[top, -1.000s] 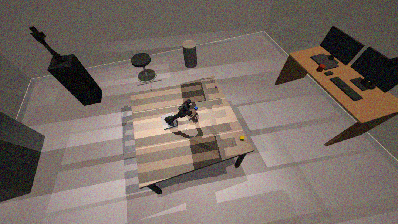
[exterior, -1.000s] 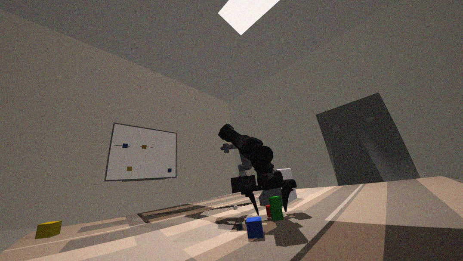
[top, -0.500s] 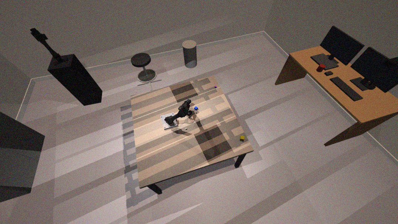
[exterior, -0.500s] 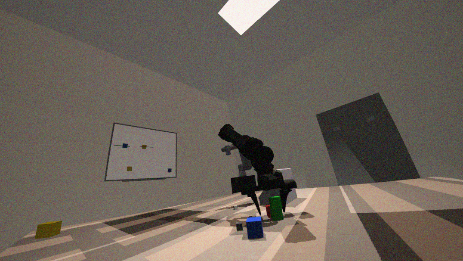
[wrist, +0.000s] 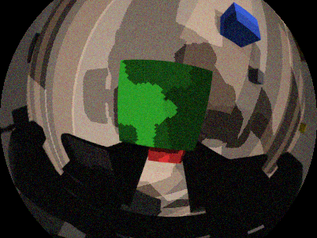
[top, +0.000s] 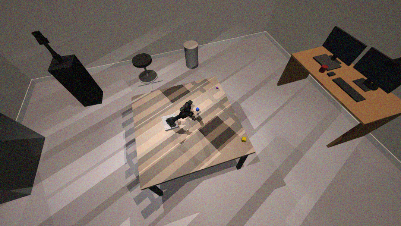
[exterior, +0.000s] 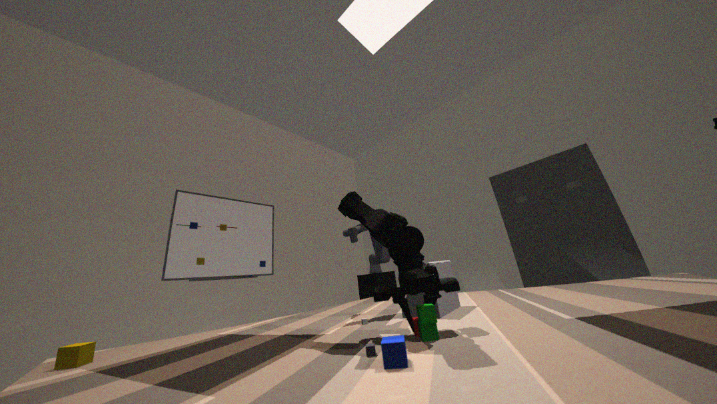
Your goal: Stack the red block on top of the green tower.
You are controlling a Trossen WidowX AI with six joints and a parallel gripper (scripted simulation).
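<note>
Right now my gripper tip is 150 mm short of the blue block, 50 mm to the right of it and 10 mm below it. From my gripper tip the other things lie so: dark cube (140 mm ahead, 20 mm to the right); then red block (10 mm above); then purple piece (530 mm ahead, 350 mm to the left).
</note>
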